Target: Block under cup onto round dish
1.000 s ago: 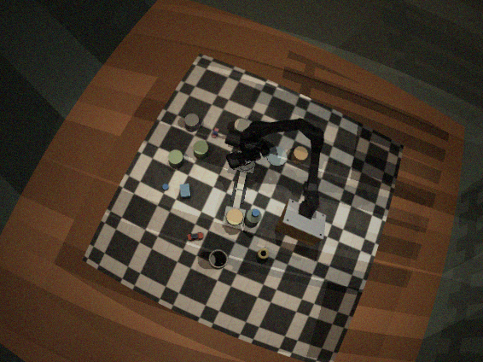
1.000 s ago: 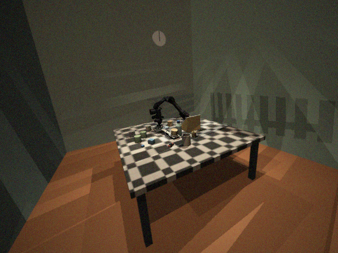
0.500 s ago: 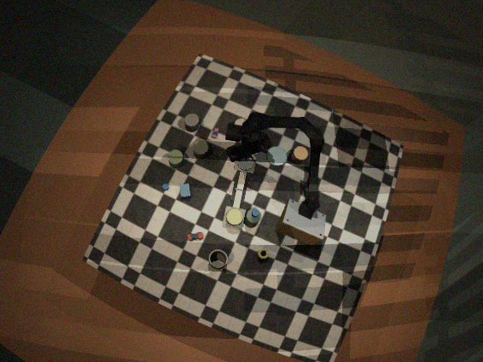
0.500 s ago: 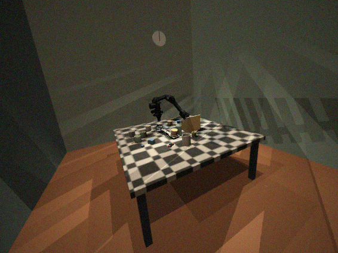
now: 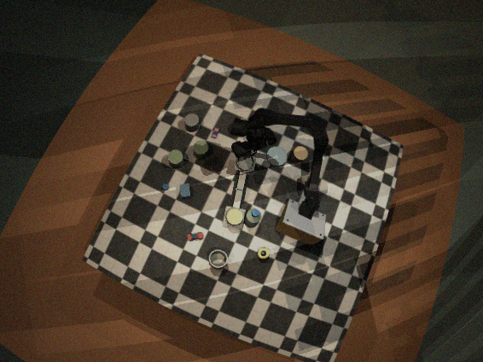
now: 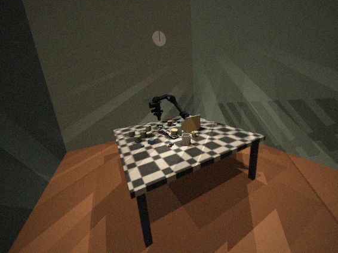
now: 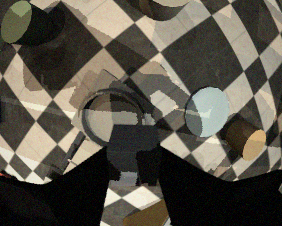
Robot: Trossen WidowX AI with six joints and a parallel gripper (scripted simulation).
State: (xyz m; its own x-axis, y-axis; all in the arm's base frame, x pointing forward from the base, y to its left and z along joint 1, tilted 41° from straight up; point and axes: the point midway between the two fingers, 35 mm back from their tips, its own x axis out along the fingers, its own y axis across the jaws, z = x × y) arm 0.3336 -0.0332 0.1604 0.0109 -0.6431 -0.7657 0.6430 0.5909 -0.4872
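My gripper tip is now 150 mm above the pale blue round dish, 110 mm past it and 100 mm to the left of it. Also, from my gripper tip: small balance (140 mm to the left, 130 mm below, 20 mm behind); blue cube (260 mm to the left, 200 mm ahead, 140 mm below); cup (290 mm to the left, 100 mm below, 60 mm behind).
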